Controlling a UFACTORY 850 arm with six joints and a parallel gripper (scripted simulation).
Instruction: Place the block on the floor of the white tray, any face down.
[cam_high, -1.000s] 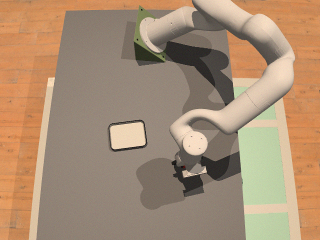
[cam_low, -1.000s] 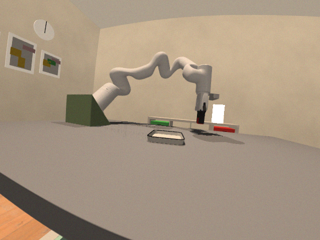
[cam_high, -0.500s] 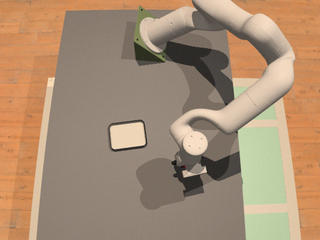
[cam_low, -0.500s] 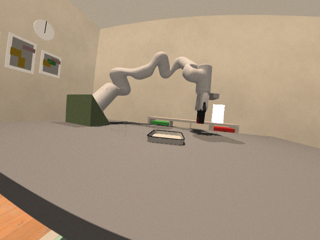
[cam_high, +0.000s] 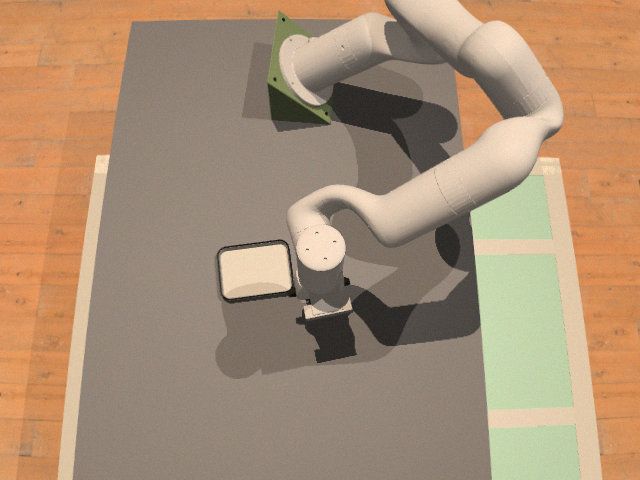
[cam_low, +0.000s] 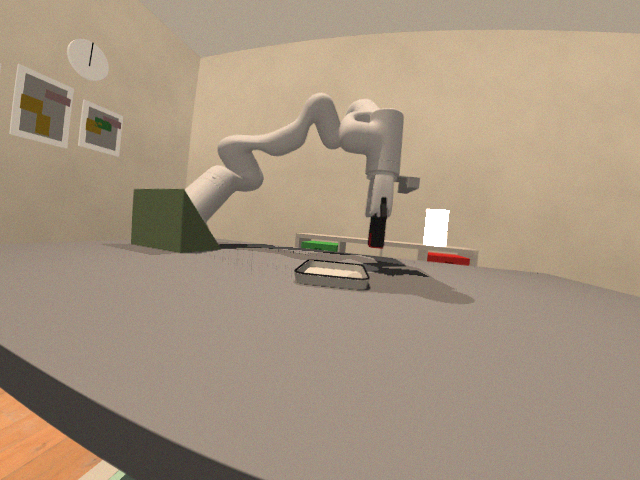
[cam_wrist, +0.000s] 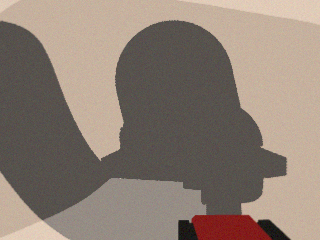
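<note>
My hand is 14 cm to the left of the white tray, 8 cm past it and 7 cm above it. Round my hand: red block 1 cm below.
</note>
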